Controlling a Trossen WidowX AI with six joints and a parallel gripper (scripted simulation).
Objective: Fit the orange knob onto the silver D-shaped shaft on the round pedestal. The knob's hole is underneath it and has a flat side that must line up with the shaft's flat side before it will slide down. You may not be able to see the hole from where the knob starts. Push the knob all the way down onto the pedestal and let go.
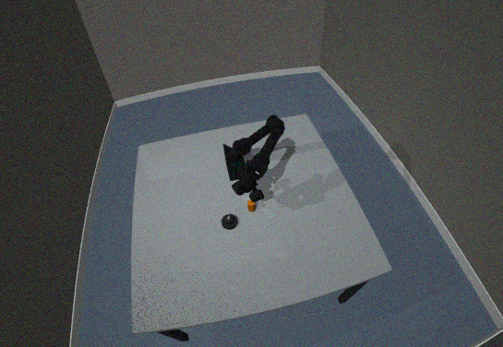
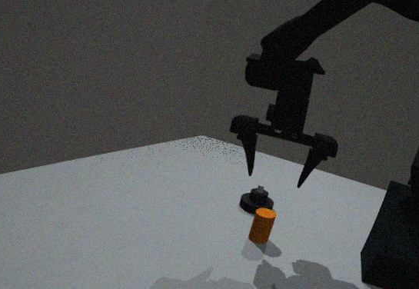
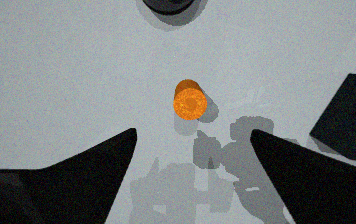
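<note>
My gripper tip is 8 cm above the orange knob. From my gripper tip the other things lie so: round dark pedestal (13 cm to the right, 9 cm below, 8 cm ahead).
</note>
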